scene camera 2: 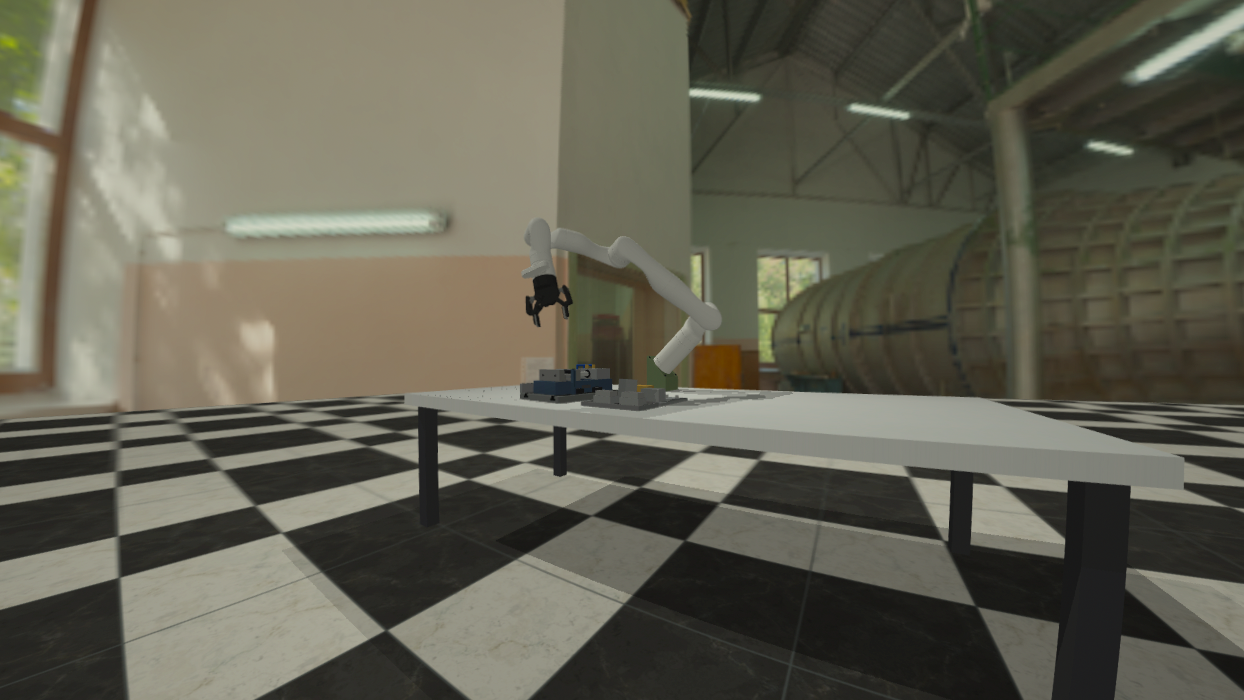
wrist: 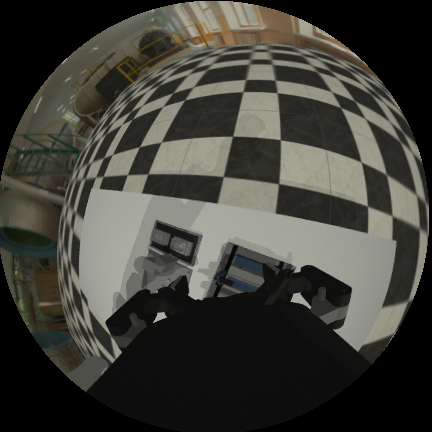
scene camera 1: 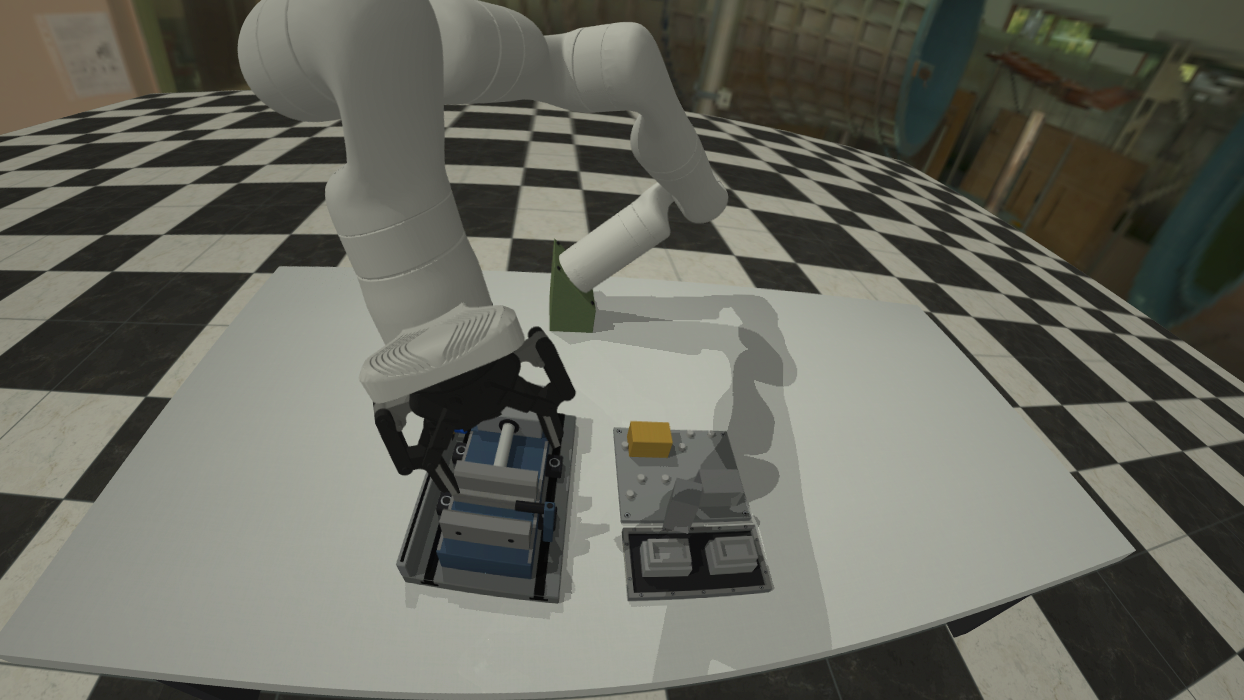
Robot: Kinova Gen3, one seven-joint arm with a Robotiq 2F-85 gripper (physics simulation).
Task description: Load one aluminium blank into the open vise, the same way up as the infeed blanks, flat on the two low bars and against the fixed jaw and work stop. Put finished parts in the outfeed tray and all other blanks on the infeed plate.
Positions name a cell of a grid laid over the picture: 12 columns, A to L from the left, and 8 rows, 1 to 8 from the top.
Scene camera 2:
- my gripper: F4
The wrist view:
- my gripper: G6
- dark outfeed tray: F5
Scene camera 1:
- my gripper: E6
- brass blank: G6
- dark outfeed tray: G7
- infeed plate: G6
